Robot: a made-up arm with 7 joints. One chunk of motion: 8 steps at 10 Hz.
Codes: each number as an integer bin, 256 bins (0 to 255) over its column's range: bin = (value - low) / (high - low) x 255, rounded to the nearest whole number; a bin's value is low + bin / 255 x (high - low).
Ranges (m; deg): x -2.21..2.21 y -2.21..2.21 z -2.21..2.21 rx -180..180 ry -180..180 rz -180..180
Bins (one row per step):
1: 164 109 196 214 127 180
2: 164 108 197 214 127 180
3: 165 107 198 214 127 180
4: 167 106 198 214 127 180
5: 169 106 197 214 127 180
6: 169 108 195 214 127 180
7: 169 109 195 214 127 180
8: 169 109 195 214 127 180
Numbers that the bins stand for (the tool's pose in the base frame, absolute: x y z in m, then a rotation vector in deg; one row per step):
1: 0.6327 -0.3207 1.1873 122.12 -0.71 74.12
2: 0.6327 -0.3380 1.2047 122.12 -0.71 74.12
3: 0.6500 -0.3553 1.2220 122.12 -0.71 74.12
4: 0.6847 -0.3727 1.2220 122.12 -0.71 74.12
5: 0.7193 -0.3727 1.2047 122.12 -0.71 74.12
6: 0.7193 -0.3380 1.1700 122.12 -0.71 74.12
7: 0.7193 -0.3207 1.1700 122.12 -0.71 74.12
8: 0.7193 -0.3207 1.1700 122.12 -0.71 74.12

